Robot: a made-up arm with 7 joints. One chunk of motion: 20 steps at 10 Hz.
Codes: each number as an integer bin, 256 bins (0 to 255) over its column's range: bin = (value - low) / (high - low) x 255, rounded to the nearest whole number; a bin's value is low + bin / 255 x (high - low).
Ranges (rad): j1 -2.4..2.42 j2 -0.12..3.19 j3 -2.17..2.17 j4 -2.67..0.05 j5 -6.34..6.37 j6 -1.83..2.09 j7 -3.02..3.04
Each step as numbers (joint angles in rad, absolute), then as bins.
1 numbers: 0.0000 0.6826 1.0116 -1.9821 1.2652 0.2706 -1.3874
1 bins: 127 62 187 64 153 137 69
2 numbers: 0.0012 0.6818 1.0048 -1.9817 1.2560 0.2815 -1.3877
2 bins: 127 62 187 65 152 137 69
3 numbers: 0.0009 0.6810 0.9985 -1.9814 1.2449 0.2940 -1.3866
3 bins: 127 62 186 65 152 138 69
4 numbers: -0.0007 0.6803 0.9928 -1.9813 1.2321 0.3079 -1.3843
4 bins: 127 62 186 65 152 139 69
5 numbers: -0.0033 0.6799 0.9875 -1.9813 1.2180 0.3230 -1.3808
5 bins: 127 62 186 65 152 140 69
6 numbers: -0.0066 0.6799 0.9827 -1.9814 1.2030 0.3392 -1.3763
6 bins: 127 62 185 65 151 141 69
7 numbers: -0.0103 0.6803 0.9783 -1.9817 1.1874 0.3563 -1.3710
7 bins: 126 62 185 65 151 142 69
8 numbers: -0.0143 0.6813 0.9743 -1.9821 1.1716 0.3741 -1.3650
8 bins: 126 62 185 64 151 143 70
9 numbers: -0.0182 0.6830 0.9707 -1.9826 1.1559 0.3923 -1.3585
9 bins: 126 62 185 64 150 145 70
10 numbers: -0.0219 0.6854 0.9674 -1.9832 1.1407 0.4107 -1.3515
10 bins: 126 62 184 64 150 146 70
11 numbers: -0.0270 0.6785 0.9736 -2.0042 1.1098 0.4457 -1.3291
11 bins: 126 62 185 62 149 148 71
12 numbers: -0.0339 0.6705 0.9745 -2.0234 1.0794 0.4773 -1.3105
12 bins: 125 61 185 61 149 150 72
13 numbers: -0.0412 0.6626 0.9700 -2.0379 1.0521 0.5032 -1.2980
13 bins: 125 60 184 59 148 152 72
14 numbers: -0.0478 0.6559 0.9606 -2.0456 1.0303 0.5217 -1.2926
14 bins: 124 60 184 59 148 153 73
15 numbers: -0.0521 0.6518 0.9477 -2.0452 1.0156 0.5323 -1.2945
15 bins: 124 59 183 59 148 154 73
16 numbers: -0.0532 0.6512 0.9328 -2.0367 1.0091 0.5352 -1.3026
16 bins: 124 59 182 59 147 154 72
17 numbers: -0.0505 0.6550 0.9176 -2.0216 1.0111 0.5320 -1.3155
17 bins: 124 60 181 61 147 154 72
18 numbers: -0.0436 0.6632 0.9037 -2.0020 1.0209 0.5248 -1.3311
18 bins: 125 60 181 63 148 153 71
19 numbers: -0.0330 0.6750 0.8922 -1.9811 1.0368 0.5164 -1.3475
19 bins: 125 61 180 65 148 153 70
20 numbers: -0.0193 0.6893 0.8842 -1.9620 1.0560 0.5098 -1.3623
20 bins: 126 62 179 66 148 152 70
